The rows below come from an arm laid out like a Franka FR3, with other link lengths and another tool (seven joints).
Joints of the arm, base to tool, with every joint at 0 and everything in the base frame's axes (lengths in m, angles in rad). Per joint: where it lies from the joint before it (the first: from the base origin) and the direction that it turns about. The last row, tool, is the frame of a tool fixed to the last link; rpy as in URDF.
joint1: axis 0 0 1 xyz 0 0 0.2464
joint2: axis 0 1 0 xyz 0 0 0
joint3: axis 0 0 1 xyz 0 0 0.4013
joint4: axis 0 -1 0 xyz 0.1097 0 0
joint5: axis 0 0 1 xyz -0.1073 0 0.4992
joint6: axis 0 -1 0 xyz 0 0 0
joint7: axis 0 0 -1 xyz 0.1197 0 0
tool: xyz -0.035 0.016 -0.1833 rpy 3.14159 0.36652 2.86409
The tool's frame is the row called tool.
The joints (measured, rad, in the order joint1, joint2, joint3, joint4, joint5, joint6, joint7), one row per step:
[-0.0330, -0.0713, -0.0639, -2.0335, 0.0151, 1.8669, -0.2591]
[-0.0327, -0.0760, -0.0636, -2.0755, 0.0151, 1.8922, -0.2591]
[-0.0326, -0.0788, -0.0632, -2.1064, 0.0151, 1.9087, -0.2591]
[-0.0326, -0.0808, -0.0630, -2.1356, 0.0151, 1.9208, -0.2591]
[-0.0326, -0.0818, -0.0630, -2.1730, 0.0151, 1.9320, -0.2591]
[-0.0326, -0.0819, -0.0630, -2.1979, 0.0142, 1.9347, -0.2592]
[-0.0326, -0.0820, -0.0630, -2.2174, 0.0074, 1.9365, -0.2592]
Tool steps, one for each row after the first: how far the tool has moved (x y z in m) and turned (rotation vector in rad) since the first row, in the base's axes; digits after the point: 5 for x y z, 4 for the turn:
[-0.00789, 0.00117, -0.01905, 0.0013, 0.0119, 0.0003]
[-0.01447, 0.00215, -0.03350, 0.0024, 0.0235, 0.0007]
[-0.02170, 0.00301, -0.04765, 0.0039, 0.0385, 0.0008]
[-0.03224, 0.00410, -0.06675, 0.0063, 0.0636, 0.0008]
[-0.04055, 0.00482, -0.07986, 0.0076, 0.0857, 0.0014]
[-0.04745, 0.00456, -0.09003, 0.0034, 0.1038, 0.0048]

